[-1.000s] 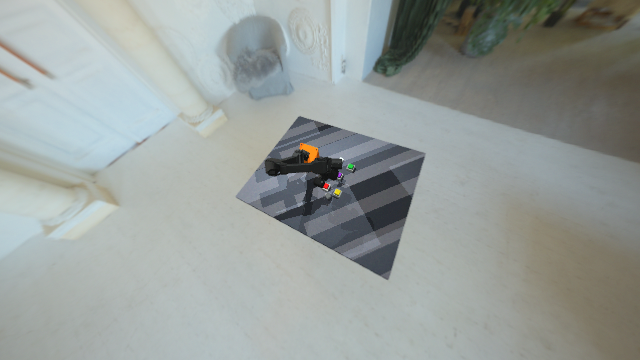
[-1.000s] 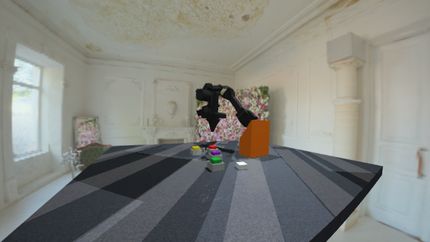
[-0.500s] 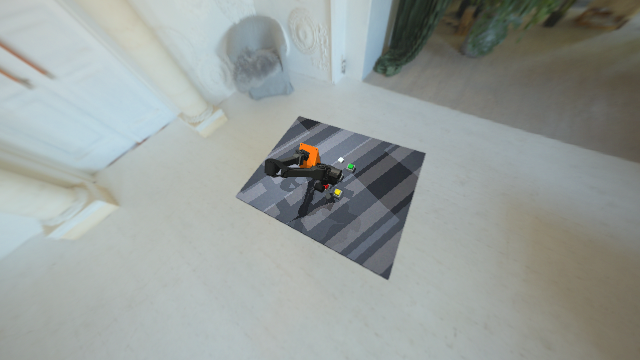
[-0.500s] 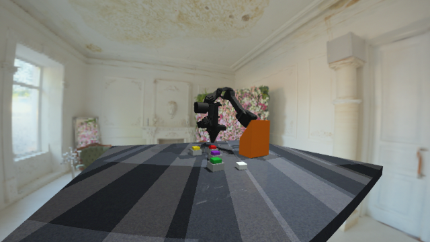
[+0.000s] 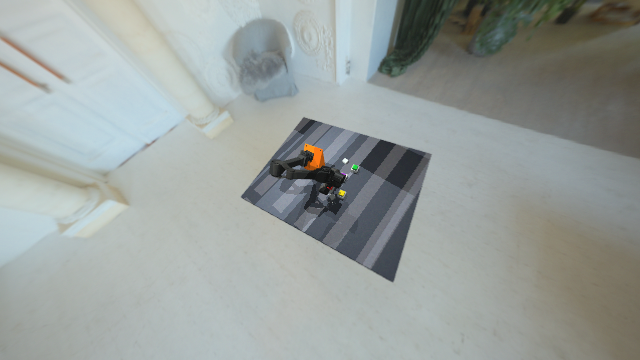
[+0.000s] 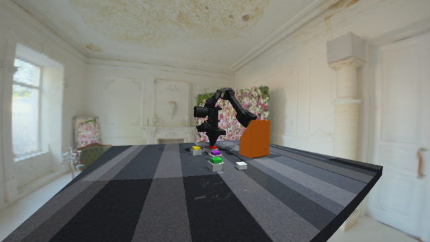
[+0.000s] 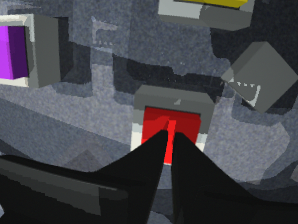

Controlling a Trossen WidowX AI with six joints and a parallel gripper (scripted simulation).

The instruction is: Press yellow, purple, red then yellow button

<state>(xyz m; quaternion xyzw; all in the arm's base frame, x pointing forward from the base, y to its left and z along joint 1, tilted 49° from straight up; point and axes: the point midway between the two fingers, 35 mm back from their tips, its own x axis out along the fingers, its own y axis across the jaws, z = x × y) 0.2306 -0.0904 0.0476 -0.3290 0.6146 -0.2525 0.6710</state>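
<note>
Right now the red button is 10 mm below my gripper tip. From my gripper tip the other things lie so: purple button (120 mm to the left, 30 mm ahead); yellow button (90 mm ahead); green button (220 mm to the left, 70 mm ahead).
</note>
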